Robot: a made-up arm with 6 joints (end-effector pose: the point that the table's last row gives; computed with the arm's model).
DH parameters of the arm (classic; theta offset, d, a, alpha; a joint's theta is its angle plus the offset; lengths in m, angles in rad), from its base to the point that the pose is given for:
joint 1: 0 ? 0 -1.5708
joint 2: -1.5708 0 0.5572 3.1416
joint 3: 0 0 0 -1.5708
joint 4: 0 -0.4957 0 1.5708
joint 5: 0 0.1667 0 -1.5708
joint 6: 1.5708 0 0 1.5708
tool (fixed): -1.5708 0 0 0
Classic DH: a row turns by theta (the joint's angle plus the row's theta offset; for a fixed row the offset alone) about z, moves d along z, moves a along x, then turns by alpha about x.
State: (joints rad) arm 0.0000 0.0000 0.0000 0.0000 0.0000 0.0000
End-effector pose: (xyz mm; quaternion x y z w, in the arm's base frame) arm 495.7 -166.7 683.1 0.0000 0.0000 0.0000 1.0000
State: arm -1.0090 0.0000 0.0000 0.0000 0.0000 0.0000
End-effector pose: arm 123.0 -508.3 683.1 0.0000 0.0000 -0.4834 0.8754
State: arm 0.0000 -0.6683 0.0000 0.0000 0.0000 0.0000
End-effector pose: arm 43.8 -166.7 870.4 0.0000 -0.3280 0.0000 0.9447
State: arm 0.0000 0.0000 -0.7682 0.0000 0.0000 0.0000
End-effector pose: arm 356.5 -166.7 338.7 0.0000 0.3747 0.0000 0.9271
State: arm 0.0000 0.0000 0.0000 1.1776 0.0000 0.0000
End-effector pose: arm 495.7 -63.9 837.1 -0.5554 0.0000 0.0000 0.8316
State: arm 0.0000 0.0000 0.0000 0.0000 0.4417 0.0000
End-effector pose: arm 495.7 -166.7 683.1 0.0000 -0.2191 0.0000 0.9757
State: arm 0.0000 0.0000 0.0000 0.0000 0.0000 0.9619
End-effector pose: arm 495.7 -166.7 683.1 -0.4626 0.0000 0.0000 0.8866
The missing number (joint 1, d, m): 0.1259
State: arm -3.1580 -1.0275 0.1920 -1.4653 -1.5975 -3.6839
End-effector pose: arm 151.0 15.1 822.3 -0.5930 0.6794 -0.3022 0.3089
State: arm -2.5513 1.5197 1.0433 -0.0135 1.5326 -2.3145
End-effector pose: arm -920.2 -415.9 -75.0 0.0318 -0.8185 -0.1954 0.5393
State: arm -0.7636 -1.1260 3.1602 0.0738 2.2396 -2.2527
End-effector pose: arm -618.2 361.7 -90.8 0.8300 -0.3586 -0.0386 0.4254
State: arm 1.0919 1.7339 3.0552 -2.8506 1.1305 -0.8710
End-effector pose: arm 189.4 711.3 504.0 -0.8244 -0.4027 0.0704 0.3914
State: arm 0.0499 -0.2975 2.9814 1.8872 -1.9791 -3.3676
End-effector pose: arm -634.5 20.2 433.8 -0.3934 0.3448 -0.3787 0.7635
